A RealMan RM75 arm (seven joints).
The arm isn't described. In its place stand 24 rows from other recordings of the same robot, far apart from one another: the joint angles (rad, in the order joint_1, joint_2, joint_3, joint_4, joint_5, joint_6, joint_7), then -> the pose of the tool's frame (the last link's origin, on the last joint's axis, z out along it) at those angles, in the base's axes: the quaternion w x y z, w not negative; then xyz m.
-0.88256 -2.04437 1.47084 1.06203 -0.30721 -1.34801 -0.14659 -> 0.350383 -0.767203 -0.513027 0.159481 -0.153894 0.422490 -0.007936
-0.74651 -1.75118 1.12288 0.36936 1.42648 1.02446 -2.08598 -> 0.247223 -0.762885 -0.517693 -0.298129 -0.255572 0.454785 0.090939
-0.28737 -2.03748 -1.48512 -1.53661 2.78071 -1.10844 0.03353 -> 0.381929 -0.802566 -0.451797 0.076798 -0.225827 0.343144 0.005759
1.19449 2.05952 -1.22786 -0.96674 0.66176 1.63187 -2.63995 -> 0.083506 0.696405 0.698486 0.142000 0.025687 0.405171 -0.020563
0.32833 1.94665 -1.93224 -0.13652 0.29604 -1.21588 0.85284 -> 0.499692 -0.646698 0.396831 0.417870 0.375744 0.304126 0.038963
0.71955 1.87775 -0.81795 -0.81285 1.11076 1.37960 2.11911 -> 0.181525 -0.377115 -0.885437 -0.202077 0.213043 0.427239 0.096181
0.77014 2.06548 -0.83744 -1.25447 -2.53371 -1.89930 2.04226 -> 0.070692 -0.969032 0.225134 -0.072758 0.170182 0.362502 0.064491
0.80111 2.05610 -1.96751 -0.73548 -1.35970 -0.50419 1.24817 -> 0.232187 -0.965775 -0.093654 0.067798 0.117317 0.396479 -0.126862
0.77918 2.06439 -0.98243 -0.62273 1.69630 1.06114 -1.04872 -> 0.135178 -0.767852 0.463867 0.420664 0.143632 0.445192 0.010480
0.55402 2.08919 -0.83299 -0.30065 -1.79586 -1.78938 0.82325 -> 0.028897 -0.921477 0.030138 0.386182 0.228450 0.269711 -0.050200
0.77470 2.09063 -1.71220 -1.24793 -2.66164 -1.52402 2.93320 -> 0.185480 -0.888889 0.325466 -0.263713 0.137123 0.349778 -0.058184
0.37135 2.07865 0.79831 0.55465 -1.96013 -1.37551 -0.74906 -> 0.789055 -0.579379 0.021208 0.203132 0.261003 0.330865 0.008943
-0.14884 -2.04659 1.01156 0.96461 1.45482 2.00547 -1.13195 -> 0.077825 -0.912089 0.017974 -0.402136 -0.243975 0.218773 0.054148
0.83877 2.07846 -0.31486 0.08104 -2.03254 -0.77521 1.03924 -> 0.254160 -0.886143 0.345811 0.174840 0.251136 0.375371 -0.116422
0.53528 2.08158 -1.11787 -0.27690 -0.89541 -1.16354 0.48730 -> 0.438375 -0.837479 0.091623 0.313148 0.263927 0.368460 -0.021896
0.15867 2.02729 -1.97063 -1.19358 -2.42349 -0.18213 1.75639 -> 0.421252 -0.891909 -0.111840 -0.120567 0.251364 0.331652 -0.063365
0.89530 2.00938 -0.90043 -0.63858 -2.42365 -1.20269 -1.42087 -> 0.038316 0.159560 0.969999 0.179372 0.203430 0.435458 -0.003723
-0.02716 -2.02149 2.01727 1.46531 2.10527 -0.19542 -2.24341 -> 0.570990 -0.770768 -0.175373 -0.221656 -0.185505 0.331969 0.002237
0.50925 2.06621 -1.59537 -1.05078 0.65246 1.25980 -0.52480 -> 0.143423 -0.884896 0.402664 -0.185071 0.249916 0.327676 -0.062959
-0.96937 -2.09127 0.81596 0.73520 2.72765 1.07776 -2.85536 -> 0.285597 -0.759300 -0.583646 -0.035436 -0.184948 0.460582 -0.000680
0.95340 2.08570 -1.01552 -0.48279 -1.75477 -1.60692 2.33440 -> 0.192615 0.836938 -0.465683 -0.213480 0.092513 0.364472 -0.052620
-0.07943 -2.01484 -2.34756 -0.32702 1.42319 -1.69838 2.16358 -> 0.294975 -0.812296 -0.298934 -0.404725 -0.356609 0.186012 0.016024
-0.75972 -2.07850 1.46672 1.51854 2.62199 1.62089 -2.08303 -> 0.153124 -0.962468 0.057468 0.216578 -0.090672 0.365224 0.006008
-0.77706 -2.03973 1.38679 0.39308 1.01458 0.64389 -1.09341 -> 0.373263 -0.874705 -0.221486 -0.215660 -0.204970 0.450295 -0.040215
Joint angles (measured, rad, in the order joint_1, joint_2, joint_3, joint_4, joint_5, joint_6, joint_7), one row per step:
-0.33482 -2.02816 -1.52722 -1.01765 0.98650 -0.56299 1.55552
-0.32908 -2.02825 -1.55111 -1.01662 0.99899 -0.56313 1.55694
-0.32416 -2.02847 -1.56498 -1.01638 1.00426 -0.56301 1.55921
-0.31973 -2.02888 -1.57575 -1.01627 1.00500 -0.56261 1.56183
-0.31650 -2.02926 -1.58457 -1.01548 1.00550 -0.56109 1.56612
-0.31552 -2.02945 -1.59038 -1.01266 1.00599 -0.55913 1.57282
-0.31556 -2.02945 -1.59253 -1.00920 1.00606 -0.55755 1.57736
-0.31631 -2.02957 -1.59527 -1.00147 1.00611 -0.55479 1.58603
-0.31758 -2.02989 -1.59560 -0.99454 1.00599 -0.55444 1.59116
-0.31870 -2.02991 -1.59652 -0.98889 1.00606 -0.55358 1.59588
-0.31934 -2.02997 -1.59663 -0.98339 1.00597 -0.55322 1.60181
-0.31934 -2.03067 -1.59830 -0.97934 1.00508 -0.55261 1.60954
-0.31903 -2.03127 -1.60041 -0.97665 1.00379 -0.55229 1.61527
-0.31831 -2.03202 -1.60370 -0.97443 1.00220 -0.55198 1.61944
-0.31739 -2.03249 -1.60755 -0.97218 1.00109 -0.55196 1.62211
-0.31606 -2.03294 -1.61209 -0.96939 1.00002 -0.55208 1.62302
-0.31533 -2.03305 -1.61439 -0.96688 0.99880 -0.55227 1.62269
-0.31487 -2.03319 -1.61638 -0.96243 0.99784 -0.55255 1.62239
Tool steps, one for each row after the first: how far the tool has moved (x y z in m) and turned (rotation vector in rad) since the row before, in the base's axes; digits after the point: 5 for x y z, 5 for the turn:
-0.00547 0.00118 0.00554 0.01821 0.00611 0.01317
-0.00363 0.00033 0.00335 0.01146 0.00275 0.00894
-0.00290 0.00015 0.00276 0.00983 -0.00046 0.00814
-0.00257 0.00022 0.00222 0.00899 0.00173 0.00686
-0.00208 0.00033 0.00121 0.00649 0.00515 0.00433
-0.00145 0.00015 0.00019 0.00240 0.00412 0.00310
-0.00263 0.00020 -0.00021 0.00272 0.00813 0.00546
-0.00159 -0.00006 -0.00094 -0.00124 0.00469 0.00294
-0.00146 0.00007 -0.00049 -0.00001 0.00466 0.00276
-0.00144 -0.00014 -0.00072 -0.00058 0.00554 0.00179
-0.00128 -0.00007 -0.00026 0.00189 0.00516 0.00133
-0.00102 -0.00003 0.00009 0.00231 0.00284 0.00144
-0.00112 0.00001 0.00044 0.00314 0.00071 0.00278
-0.00132 -0.00001 0.00063 0.00306 -0.00007 0.00364
-0.00170 -0.00009 0.00074 0.00292 -0.00169 0.00556
-0.00120 -0.00012 0.00030 0.00095 -0.00199 0.00427
-0.00163 -0.00023 -0.00009 -0.00027 -0.00151 0.00545

